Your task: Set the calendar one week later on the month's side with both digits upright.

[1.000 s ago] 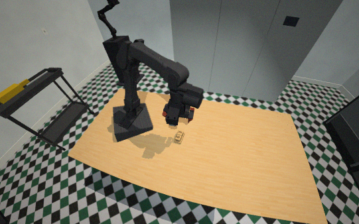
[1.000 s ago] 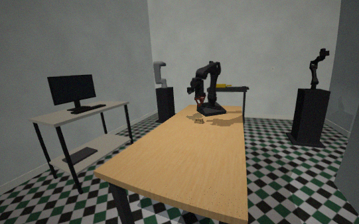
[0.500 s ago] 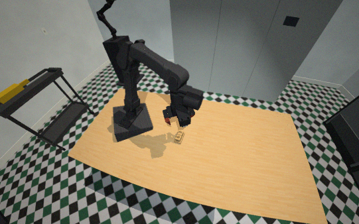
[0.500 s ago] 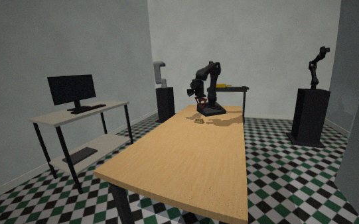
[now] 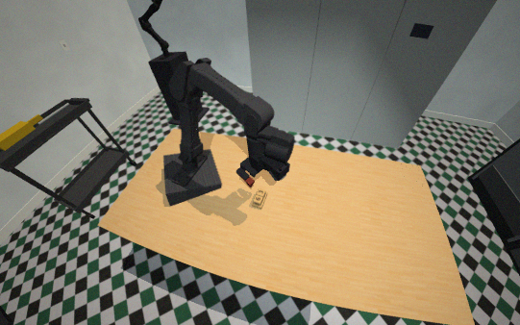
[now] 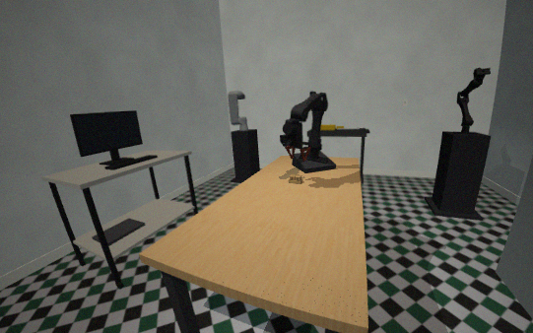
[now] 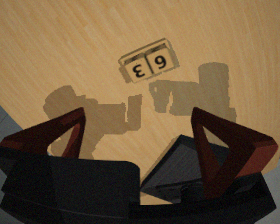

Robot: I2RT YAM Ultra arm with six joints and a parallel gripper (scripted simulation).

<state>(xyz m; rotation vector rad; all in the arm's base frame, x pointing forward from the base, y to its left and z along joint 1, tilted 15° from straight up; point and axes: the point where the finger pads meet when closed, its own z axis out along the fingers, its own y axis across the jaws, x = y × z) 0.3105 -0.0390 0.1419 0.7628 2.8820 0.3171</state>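
The wooden cube lies 120 mm below my hand and 30 mm to the right of it. The rest, counted from my hand: wooden tray: 130 mm below, 20 mm to the right.
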